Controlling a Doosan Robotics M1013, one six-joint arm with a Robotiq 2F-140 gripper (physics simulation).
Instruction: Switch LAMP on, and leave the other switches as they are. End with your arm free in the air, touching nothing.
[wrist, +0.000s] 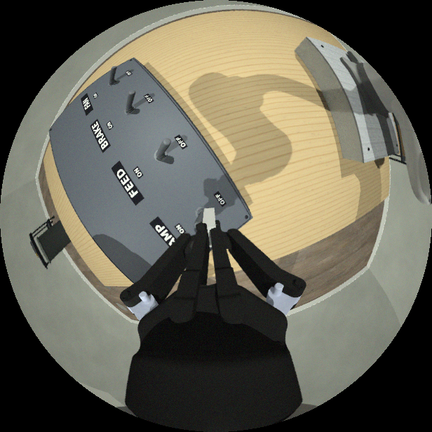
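Observation:
The dark grey switch panel (100, 170) lies at the left of the wrist view. The LAMP label (163, 231) is partly covered by a finger linkage. Its ON tag (180, 229) and OFF tag (220, 199) show on either side of the fingertips. My gripper (209, 215) is shut, with its pale tips at the LAMP switch (199, 212). That switch is mostly hidden, so its position and any contact cannot be told. The FEED lever (164, 149), BRAKE lever (131, 102) and FAN lever (113, 76) appear to lean to their OFF sides.
A grey metal block (350, 95) sits on the wooden table (270, 210) at the upper right, partly in shadow. A dark bracket-like object (53, 241) stands beyond the table's left edge. The arm's shadow falls between the panel and the block.

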